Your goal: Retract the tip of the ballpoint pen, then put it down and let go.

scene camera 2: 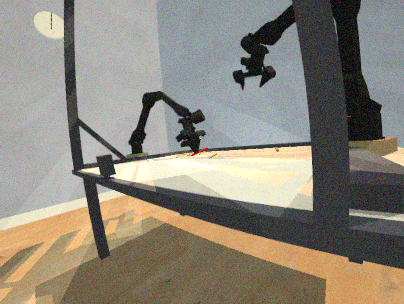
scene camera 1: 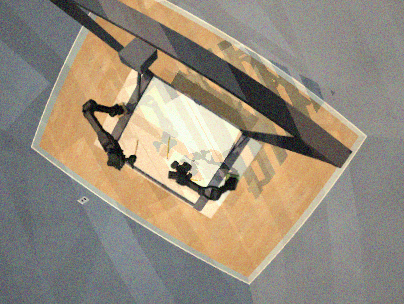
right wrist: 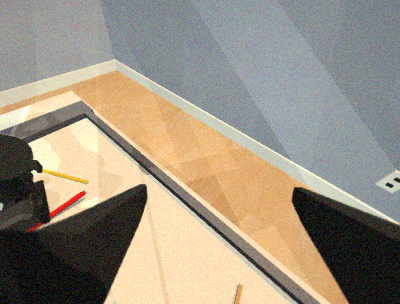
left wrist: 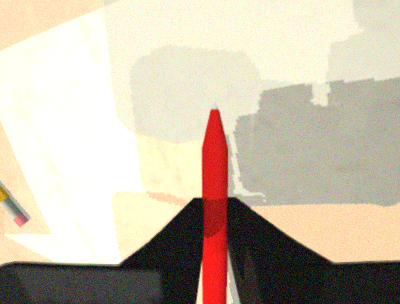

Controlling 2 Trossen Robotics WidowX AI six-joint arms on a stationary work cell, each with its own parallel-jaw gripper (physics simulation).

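Frame: origin at the left arm's base, x right, y ahead, z up, level; millimetres.
Seen in the pictures: left gripper, between the fingertips: [scene camera 2: 196,153] [scene camera 1: 180,166] [right wrist: 48,219] [left wrist: 214,207]; right gripper, between the fingertips: [scene camera 2: 251,88] [scene camera 1: 126,169] [right wrist: 219,192]; left arm's base, origin of its link: [scene camera 2: 137,153] [scene camera 1: 232,180]; right arm's base, origin of its link: [scene camera 2: 364,139] [scene camera 1: 119,110].
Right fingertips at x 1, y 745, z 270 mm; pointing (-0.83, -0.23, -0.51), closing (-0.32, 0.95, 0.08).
Observation:
Pixels of each thing's top centre, then the offset from my right fingertips to it. Level surfaces: height alone.
- red ballpoint pen, centre of its top: [right wrist: 52,206] [scene camera 2: 199,148] dx -2, dy -307, dz -273 mm
- table, height of its surface: dz -309 mm
- orange pencil, centre of its top: [scene camera 1: 135,150] dx +74, dy +84, dz -302 mm
The red ballpoint pen [scene camera 2: 201,151] [left wrist: 215,165] [right wrist: 68,204] is held between the fingertips of my left gripper [scene camera 2: 196,151] [left wrist: 214,207], low over the tabletop. Whether the pen touches the table is not clear. In the left wrist view its tapered end points up the picture, and a tiny pale tip shows at its point. The fingers hide part of the pen, and its rear end lies beyond the picture. The left gripper is shut on the pen. My right gripper [scene camera 2: 255,86] [right wrist: 219,192] is open and empty, high above the table, well apart from the pen.
A yellow pencil [right wrist: 65,176] lies near the left gripper. Another yellow pencil [scene camera 1: 168,148] lies near the middle of the table [scene camera 2: 250,185]. An orange pencil [scene camera 1: 137,147] [right wrist: 238,295] lies nearer the right arm. A pencil with a pink eraser [left wrist: 11,206] shows at the left wrist view's edge. Dark frame bars edge the table.

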